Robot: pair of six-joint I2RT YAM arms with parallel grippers.
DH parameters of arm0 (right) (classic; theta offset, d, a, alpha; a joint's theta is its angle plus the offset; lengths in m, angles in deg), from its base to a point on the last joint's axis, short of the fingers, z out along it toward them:
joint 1: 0 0.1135 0.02 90
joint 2: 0 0 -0.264 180
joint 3: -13.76 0 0.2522 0
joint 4: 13.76 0 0.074 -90
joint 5: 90 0 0 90
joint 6: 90 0.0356 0 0
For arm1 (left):
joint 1: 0 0.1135 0.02 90
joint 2: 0 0 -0.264 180
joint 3: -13.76 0 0.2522 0
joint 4: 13.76 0 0.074 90
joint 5: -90 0 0 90
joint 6: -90 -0.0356 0 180
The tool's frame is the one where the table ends.
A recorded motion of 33 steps. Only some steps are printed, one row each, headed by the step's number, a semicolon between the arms.
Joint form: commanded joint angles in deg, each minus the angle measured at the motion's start. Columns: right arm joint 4, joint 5, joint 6, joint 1, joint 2, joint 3; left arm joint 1, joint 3, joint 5, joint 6, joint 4, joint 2.
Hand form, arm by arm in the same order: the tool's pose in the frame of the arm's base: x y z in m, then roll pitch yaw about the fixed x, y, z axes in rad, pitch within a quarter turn. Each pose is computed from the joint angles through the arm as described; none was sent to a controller.
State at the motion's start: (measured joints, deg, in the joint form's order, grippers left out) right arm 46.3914 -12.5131 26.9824 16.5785 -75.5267 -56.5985; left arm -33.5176 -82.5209 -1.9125 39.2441 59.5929 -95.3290
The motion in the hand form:
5: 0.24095 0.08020 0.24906 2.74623 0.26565 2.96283; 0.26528 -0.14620 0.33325 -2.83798 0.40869 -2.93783
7: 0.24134 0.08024 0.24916 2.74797 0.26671 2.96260; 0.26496 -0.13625 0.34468 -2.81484 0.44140 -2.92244
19: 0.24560 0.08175 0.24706 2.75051 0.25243 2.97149; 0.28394 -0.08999 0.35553 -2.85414 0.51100 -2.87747
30: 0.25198 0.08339 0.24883 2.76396 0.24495 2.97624; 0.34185 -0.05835 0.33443 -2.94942 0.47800 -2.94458
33: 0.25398 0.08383 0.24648 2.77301 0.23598 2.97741; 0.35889 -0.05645 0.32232 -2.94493 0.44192 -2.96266
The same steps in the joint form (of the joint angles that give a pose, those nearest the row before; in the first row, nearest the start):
5: 1.25 -1.06 -0.43 -0.05 -1.11 -1.32; 4.52 -2.05 3.08 -2.50 -0.25 8.96
7: 1.25 -0.94 -0.44 -0.05 -1.20 -1.41; 6.22 -2.94 2.65 -3.83 -0.20 10.35
19: 1.46 -1.35 -0.79 -0.06 -2.60 -2.15; 15.82 -4.76 2.83 -11.02 -0.26 10.60
30: 2.43 -0.94 -1.05 -0.05 -4.34 -4.08; 23.93 -11.84 0.90 -20.80 -0.37 -0.48
33: 2.57 -0.71 -1.09 -0.06 -5.11 -4.30; 24.85 -13.98 -0.89 -22.18 -0.30 -4.45

